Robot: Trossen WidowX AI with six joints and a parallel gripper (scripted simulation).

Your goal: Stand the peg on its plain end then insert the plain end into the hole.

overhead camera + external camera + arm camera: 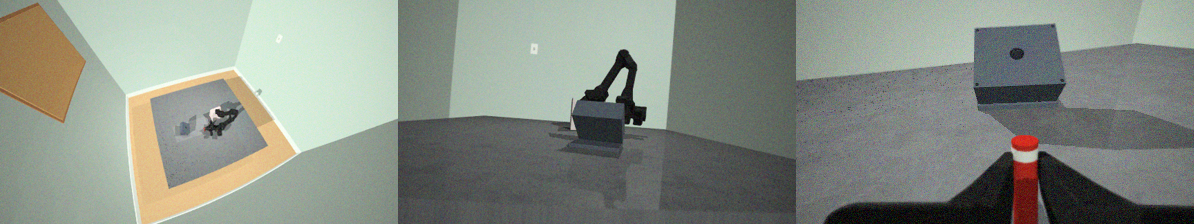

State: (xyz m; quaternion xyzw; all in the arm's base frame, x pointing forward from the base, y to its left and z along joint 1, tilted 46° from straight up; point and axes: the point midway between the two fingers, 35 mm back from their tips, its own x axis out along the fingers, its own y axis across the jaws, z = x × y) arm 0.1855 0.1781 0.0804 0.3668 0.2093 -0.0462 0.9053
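My gripper tip is 10 mm above the red peg. Also, from my gripper tip: sloped panel (230 mm ahead, 60 mm to the right); then thin base plate (250 mm ahead, 70 mm to the right, 60 mm below).
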